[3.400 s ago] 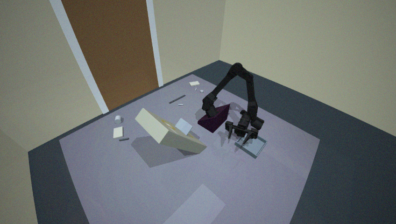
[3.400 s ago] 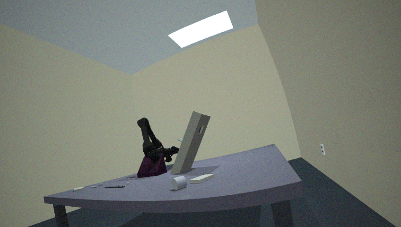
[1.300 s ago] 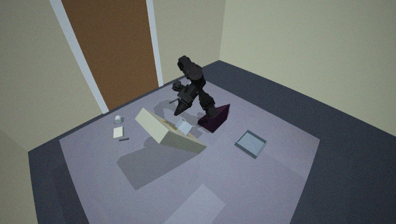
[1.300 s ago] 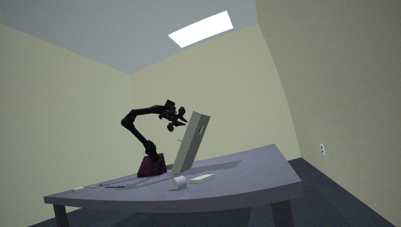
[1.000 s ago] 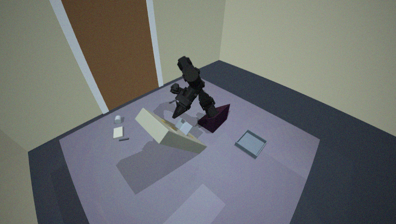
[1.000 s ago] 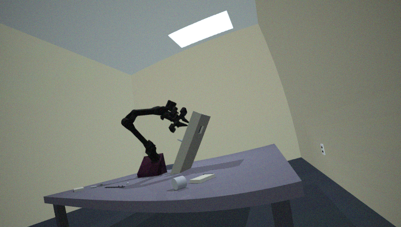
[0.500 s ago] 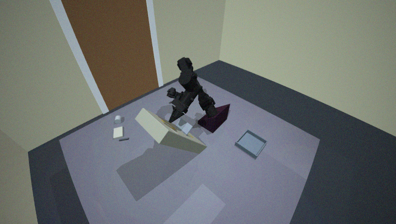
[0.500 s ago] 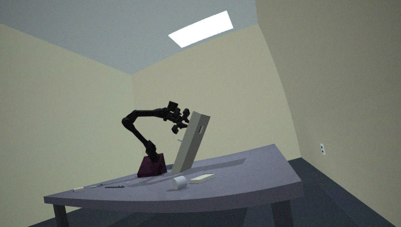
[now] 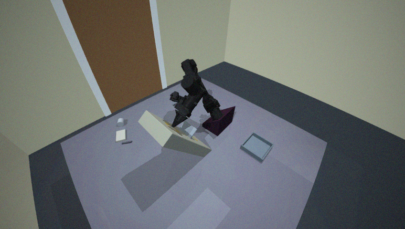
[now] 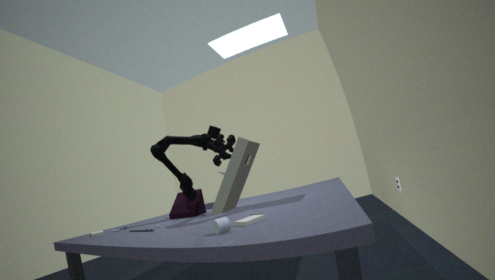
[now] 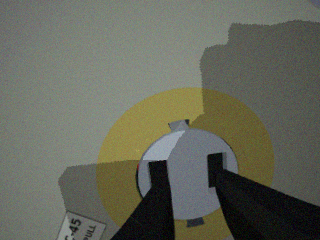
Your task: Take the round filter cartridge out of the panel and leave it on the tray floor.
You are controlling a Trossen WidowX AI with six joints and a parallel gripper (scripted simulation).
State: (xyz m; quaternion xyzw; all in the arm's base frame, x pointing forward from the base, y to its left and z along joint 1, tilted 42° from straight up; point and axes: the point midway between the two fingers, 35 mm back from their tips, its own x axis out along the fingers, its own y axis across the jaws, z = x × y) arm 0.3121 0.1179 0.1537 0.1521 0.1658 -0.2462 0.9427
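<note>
The round filter cartridge is 2 cm ahead of my gripper tip and 1 cm below it. The rest, counted from my gripper tip: grey shelf 10 cm below, 8 cm behind; then dark rod 33 cm to the right, 28 cm below, 14 cm ahead; then tray 38 cm behind, 30 cm to the left, 27 cm below.
</note>
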